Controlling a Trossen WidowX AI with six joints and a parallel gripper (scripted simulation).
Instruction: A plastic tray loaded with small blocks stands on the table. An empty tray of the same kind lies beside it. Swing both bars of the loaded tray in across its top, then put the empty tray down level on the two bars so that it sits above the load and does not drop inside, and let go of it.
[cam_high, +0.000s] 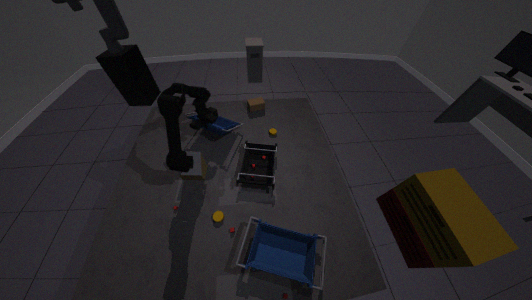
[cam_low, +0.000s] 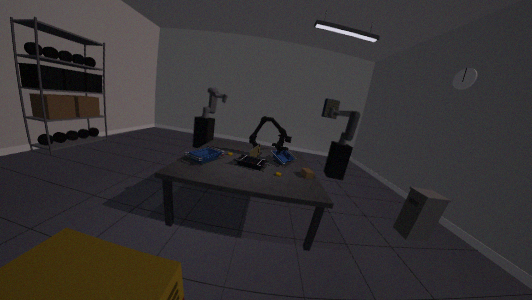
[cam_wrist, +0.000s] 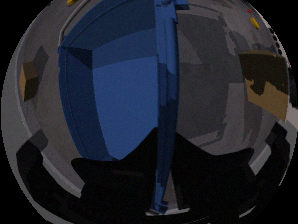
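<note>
My gripper tip is now 30 mm short of the blue tray and 70 mm to the right of it. Round my gripper tip: brown box 290 mm ahead, 310 mm to the left, 50 mm below.
</note>
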